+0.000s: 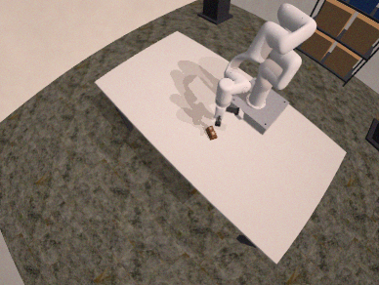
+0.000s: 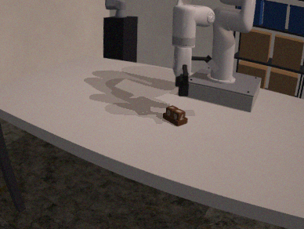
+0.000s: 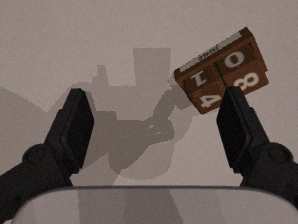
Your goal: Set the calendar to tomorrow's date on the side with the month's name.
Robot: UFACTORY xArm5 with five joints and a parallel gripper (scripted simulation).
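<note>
The brown wooden cube is 60 mm below my hand and 60 mm ahead of it. Also, from my hand: tray (80 mm below, 60 mm ahead, 10 mm to the left).
</note>
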